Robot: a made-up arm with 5 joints.
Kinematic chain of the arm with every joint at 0, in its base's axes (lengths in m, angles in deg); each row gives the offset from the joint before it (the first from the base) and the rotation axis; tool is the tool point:
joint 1: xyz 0 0 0.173 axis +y
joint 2: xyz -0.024 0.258 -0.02 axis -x
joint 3: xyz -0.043 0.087 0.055 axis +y
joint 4: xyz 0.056 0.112 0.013 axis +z
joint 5: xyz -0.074 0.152 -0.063 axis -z
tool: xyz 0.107 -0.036 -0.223
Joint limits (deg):
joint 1: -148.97..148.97
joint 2: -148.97..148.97
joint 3: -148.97..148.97
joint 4: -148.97..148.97
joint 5: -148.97..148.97
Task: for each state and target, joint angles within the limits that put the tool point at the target. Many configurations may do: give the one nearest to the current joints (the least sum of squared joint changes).
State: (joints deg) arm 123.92 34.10 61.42 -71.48 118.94
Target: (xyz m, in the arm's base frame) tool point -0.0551 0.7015 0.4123
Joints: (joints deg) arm 117.65 -9.70 45.35 -69.37 146.42
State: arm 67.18 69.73 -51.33 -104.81 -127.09
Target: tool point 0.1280 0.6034 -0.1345
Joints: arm 50.73 55.85 -65.47 -102.00 -129.06
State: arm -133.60 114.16 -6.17 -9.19 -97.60
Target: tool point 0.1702 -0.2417 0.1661
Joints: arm -123.18 141.75 6.89 -2.22 -104.26
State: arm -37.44 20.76 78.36 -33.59 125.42
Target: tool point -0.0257 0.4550 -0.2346
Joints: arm -46.08 37.90 55.17 -26.76 100.98
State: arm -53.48 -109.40 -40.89 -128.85 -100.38
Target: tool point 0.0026 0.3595 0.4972
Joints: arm -67.77 -105.32 -13.93 -122.51 -101.96
